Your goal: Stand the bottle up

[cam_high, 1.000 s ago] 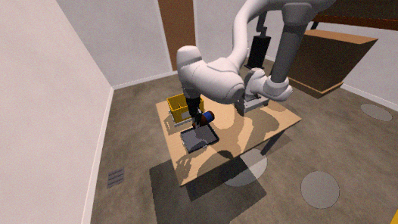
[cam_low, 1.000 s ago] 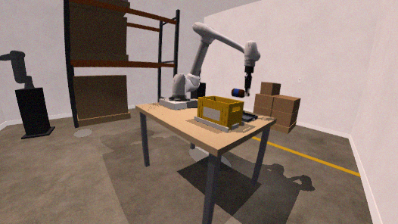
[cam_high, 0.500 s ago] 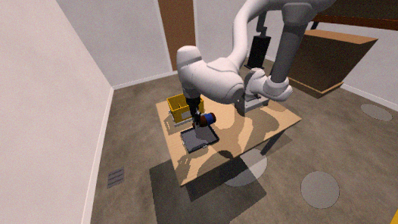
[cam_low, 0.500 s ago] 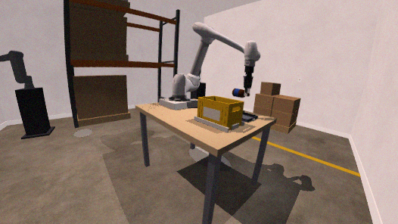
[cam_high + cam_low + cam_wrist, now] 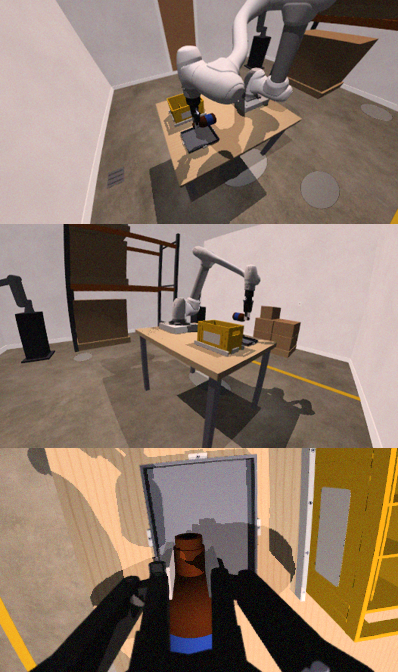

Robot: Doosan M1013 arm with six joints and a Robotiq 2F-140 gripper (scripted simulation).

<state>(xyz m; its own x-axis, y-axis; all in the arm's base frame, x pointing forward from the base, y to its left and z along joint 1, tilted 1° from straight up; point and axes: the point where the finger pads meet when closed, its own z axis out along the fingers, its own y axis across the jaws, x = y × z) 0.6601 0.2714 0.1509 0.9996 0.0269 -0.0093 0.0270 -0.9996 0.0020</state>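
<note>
Right now the brown bottle is 5 cm behind my hand and 2 cm below it. Also, from my hand: yellow crate 32 cm to the right, 14 cm below; then dark grey tray 2 cm behind, 3 cm to the right, 21 cm below.
</note>
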